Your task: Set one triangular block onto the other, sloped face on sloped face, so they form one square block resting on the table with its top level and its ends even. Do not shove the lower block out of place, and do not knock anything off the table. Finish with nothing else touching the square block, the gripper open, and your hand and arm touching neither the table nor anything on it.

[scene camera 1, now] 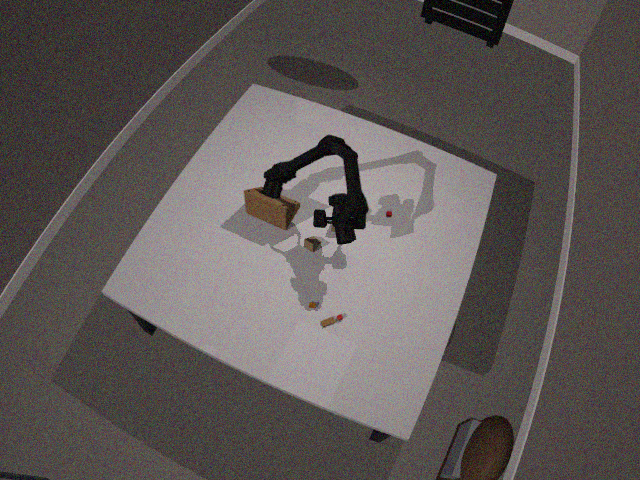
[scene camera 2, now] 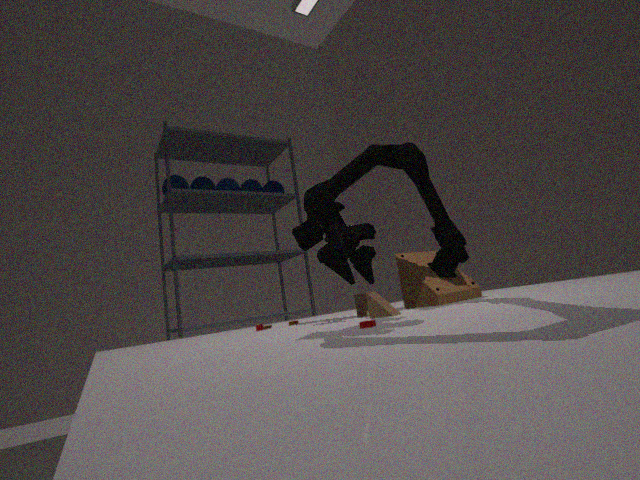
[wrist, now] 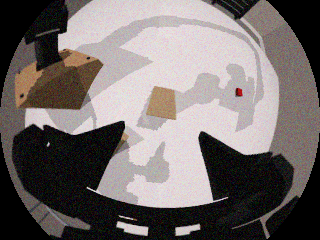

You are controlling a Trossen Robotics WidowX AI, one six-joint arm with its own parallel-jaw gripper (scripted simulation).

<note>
My gripper (scene camera 2: 363, 283) is open, holding nothing.
My gripper shows as well in the wrist view (wrist: 163, 130).
</note>
